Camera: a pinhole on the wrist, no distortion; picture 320 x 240 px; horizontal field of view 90.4 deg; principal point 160.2 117.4 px. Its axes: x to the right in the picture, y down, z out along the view. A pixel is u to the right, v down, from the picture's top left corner.
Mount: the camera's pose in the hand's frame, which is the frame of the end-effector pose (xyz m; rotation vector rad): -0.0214 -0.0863 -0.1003 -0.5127 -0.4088 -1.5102
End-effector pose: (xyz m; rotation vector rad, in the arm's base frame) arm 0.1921 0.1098 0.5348 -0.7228 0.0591 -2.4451
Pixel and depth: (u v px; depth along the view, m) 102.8 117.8 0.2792
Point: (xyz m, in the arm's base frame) 0.3150 -0.0042 0.5652
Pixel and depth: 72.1 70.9 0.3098
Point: 0.4135 -0.0189 0.4989
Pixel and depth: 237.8 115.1 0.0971
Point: 0.1687 0.1787 0.5471
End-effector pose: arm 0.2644 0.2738 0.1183 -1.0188 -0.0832 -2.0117
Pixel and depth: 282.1 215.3 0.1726
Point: 0.2307 0.3164 0.2888
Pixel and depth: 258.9 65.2 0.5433
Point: 0.6115 0.6396 0.3943
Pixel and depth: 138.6 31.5 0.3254
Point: 0.5118 0.3716 0.0605
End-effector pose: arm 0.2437 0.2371 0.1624 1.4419 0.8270 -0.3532
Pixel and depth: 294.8 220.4 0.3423
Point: 0.4002 -0.0381 -0.1211
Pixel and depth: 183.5 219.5 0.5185
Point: 0.6694 0.0108 -0.0015
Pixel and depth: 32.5 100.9 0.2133
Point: 0.3320 0.2684 0.3153
